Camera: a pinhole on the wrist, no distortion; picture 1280 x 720 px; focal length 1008.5 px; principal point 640.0 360.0 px. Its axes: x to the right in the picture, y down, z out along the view. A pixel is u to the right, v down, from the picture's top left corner.
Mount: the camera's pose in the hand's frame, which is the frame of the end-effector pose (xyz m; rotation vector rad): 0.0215 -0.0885 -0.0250 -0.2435 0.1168 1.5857
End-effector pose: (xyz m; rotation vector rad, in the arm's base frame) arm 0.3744 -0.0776 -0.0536 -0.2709 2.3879 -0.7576
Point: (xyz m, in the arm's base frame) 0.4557 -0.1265 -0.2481
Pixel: 1063 159
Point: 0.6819 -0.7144 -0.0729
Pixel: outside the picture
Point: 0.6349 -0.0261 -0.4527
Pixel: 1162 371
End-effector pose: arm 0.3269 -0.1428 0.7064 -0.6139 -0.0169 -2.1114
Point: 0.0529 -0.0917 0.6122
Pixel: behind the camera
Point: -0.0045 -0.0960 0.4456
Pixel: behind the camera
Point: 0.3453 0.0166 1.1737
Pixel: 187 172
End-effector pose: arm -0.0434 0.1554 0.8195 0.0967 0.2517 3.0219
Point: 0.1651 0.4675 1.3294
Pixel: 128 586
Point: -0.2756 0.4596 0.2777
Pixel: behind the camera
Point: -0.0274 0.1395 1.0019
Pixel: 1008 400
